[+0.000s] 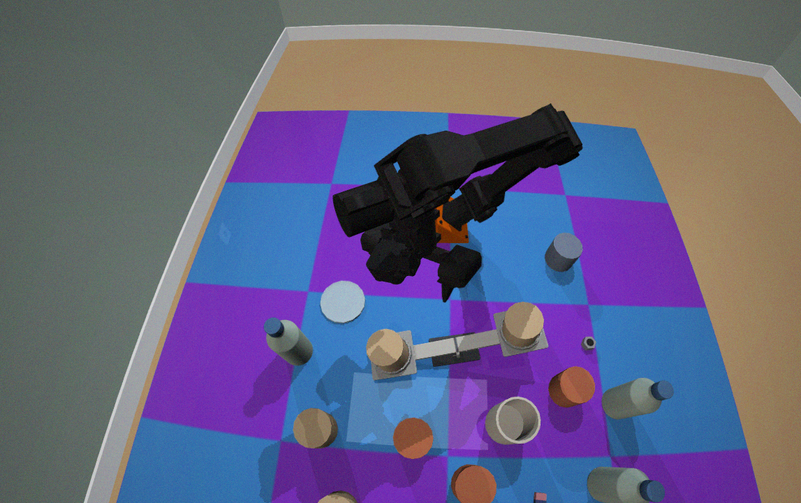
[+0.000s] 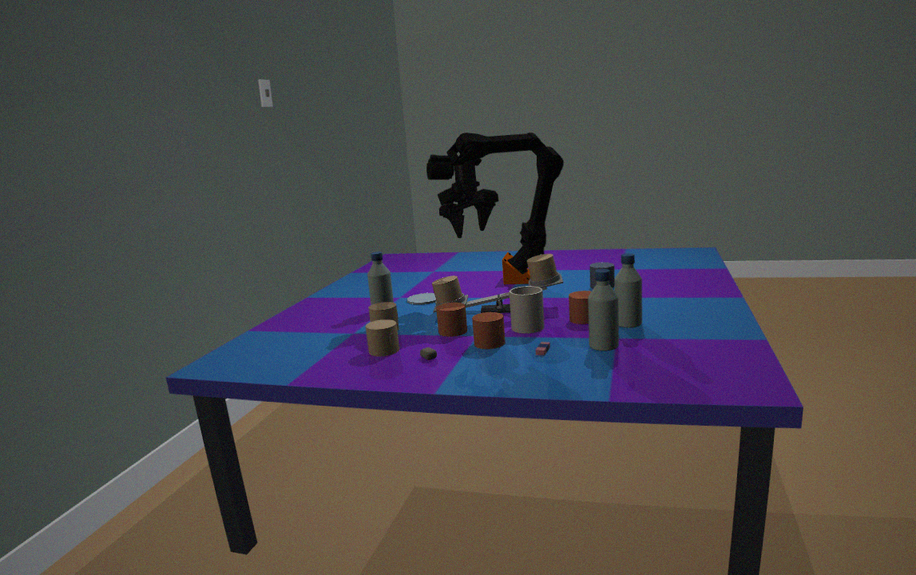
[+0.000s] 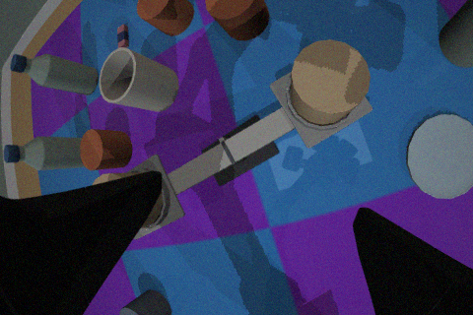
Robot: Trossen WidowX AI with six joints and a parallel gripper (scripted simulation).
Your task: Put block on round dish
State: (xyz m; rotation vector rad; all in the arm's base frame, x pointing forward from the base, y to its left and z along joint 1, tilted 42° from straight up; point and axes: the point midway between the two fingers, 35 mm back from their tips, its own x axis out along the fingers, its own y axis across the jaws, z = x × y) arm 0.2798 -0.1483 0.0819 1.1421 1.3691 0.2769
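My gripper tip is now 160 mm above the pale green block, 70 mm short of it and 50 mm to the left of it. Round my gripper tip: nut: 370 mm to the left, 190 mm below; round dish: 200 mm below, 180 mm to the right, 40 mm behind; grey cylinder: 340 mm to the left, 200 mm behind, 160 mm below.
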